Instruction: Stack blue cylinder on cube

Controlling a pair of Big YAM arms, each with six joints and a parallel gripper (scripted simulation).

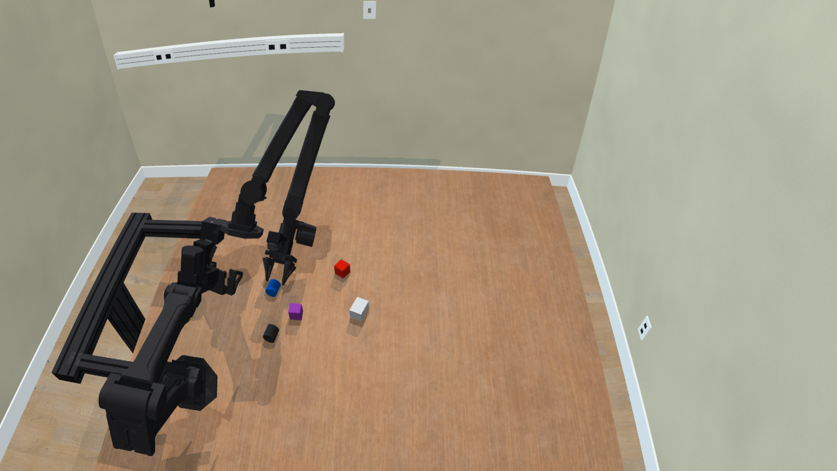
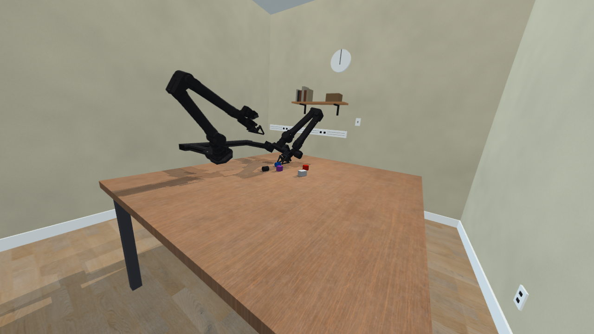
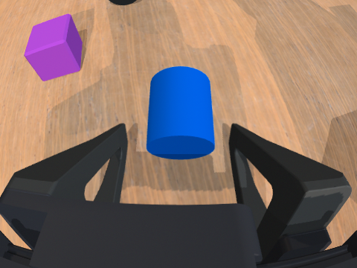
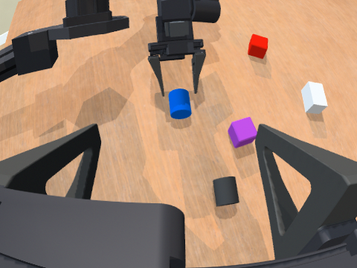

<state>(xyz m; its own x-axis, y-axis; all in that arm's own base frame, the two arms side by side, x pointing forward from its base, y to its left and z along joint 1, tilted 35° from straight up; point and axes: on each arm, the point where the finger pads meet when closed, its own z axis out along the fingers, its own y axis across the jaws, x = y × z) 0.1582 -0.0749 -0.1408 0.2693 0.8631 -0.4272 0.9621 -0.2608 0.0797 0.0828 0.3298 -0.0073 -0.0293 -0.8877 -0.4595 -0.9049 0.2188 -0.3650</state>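
Now: left hand 1 cm past the blue cylinder, 2 cm to the left of it and 1 cm above it. Also, from my left hand: red cube: 22 cm ahead, 8 cm to the left, 1 cm below; then purple cube: 9 cm ahead, 11 cm to the right, 1 cm below; then black cylinder: 2 cm ahead, 20 cm to the right, 1 cm below.
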